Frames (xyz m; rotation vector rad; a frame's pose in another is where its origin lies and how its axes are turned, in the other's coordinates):
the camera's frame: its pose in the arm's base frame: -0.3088 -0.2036 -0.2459 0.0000 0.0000 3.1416
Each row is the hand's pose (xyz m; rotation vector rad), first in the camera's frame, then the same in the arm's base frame.
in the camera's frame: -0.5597 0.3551 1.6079 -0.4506 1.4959 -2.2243
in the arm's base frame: 0.2509 -0.5587 1.3620 -1.1541 -0.3476 0.4508
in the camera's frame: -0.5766 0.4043 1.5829 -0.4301 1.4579 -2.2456
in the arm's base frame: 0.2678 -0.6079 1.3370 -1.1230 -0.3313 0.4560
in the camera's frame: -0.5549 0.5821 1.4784 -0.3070 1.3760 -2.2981
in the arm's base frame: 0.2461 -0.7857 1.2325 -1.0556 -0.2355 0.4685
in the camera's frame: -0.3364 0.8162 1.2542 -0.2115 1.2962 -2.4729
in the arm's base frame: 0.0276 -1.0198 1.0083 -0.9540 -0.1557 0.3554
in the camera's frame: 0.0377 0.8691 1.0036 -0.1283 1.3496 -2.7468
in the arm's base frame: -0.3465 -1.0727 0.7577 -0.9124 -0.0867 0.0813
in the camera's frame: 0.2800 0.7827 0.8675 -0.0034 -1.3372 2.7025
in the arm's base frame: -0.5888 -0.9863 0.6216 -0.9177 0.0023 -0.1309
